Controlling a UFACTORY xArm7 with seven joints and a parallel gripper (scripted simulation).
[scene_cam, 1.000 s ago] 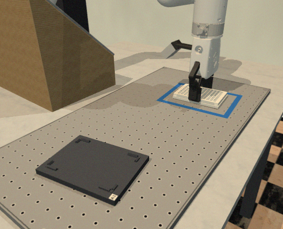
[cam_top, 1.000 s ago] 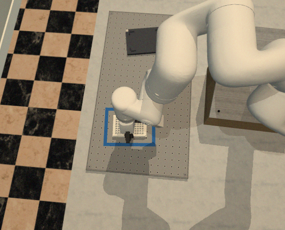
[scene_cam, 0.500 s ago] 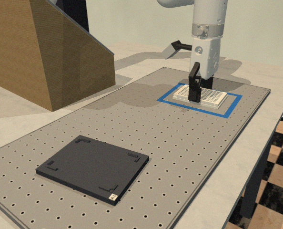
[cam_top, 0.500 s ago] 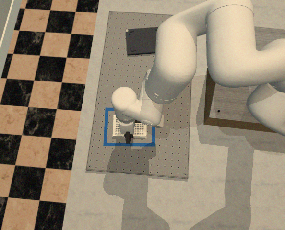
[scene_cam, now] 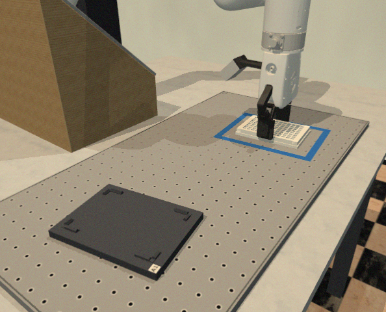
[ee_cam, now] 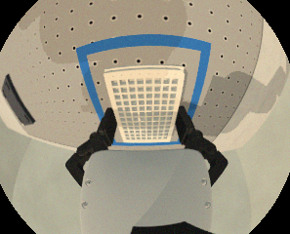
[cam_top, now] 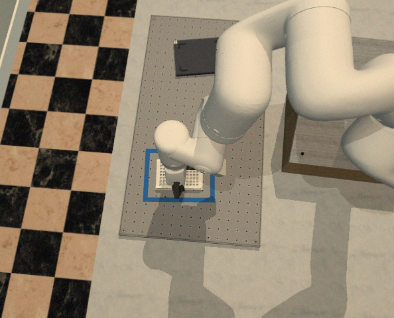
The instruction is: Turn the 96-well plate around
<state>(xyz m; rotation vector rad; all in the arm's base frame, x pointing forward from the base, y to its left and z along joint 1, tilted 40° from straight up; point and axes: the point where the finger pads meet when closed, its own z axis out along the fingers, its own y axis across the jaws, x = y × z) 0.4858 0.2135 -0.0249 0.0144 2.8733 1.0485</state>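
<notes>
The white 96-well plate lies 1 cm below my hand. Also, from my hand: dark plate nest N1: 5 cm behind, 38 cm to the right, 1 cm below; then A1 label: 3 cm ahead, 42 cm to the right, 1 cm below.
</notes>
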